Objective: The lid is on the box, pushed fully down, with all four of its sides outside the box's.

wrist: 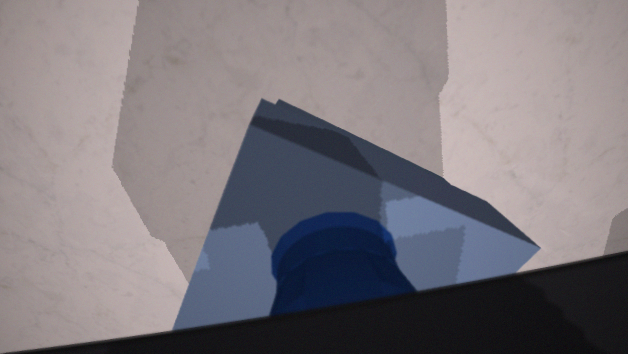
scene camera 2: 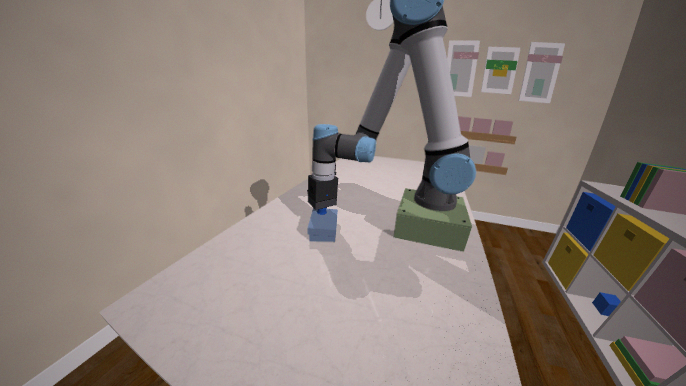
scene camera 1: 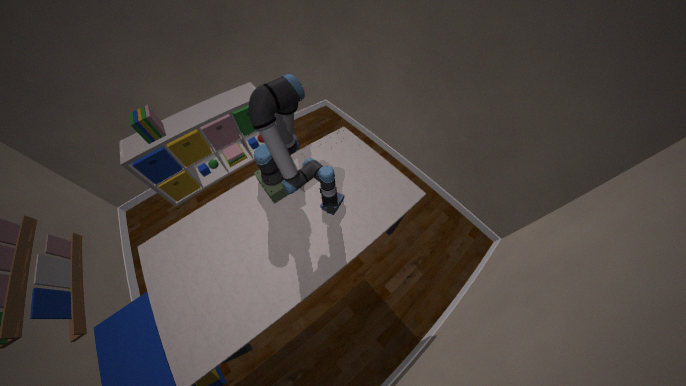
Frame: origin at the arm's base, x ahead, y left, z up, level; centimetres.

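Seen in the pictures: hand, its tool point: (wrist: 328,234) (scene camera 2: 321,215); arm's base, origin of its link: (scene camera 2: 434,201) (scene camera 1: 273,175).
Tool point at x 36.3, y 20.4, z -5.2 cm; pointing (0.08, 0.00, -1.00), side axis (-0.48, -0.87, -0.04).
Observation:
Offsets run from my tool point to a thing's top centre. "spot": to the spot under its first point. Level surfaces: height alone.
The pale blue lid @(dx -2.7, dy +2.9, dz +1.6 cm) (scene camera 1: 340,201) (scene camera 2: 327,218) (wrist: 300,185) lies over the box @(dx -2.7, dy +2.9, dz +0.3 cm) (scene camera 2: 322,238) of much the same blue, which stands on the white table. My gripper (scene camera 1: 332,210) (scene camera 2: 322,211) (wrist: 340,260) points down, its dark blue suction cup pressed on the lid's top, looking squashed short in the wrist view. In the wrist view a thin sliver of the box @(spot: dx +3.1, dy -1.2, dz -3.5 cm) (wrist: 300,113) shows past the lid's far side edge, with a small step at the far corner. The lid looks roughly level. The near sides are hidden behind my black gripper body, and I cannot tell whether all four sides are outside the box's.
The green base block (scene camera 1: 277,194) (scene camera 2: 432,231) carries the arm on the white table @(dz -4.4 cm) (scene camera 1: 215,280) (scene camera 2: 225,310). A white shelf unit (scene camera 1: 200,109) with coloured bins stands behind the table. A blue panel (scene camera 1: 127,345) adjoins the table's far-left end in scene camera 1.

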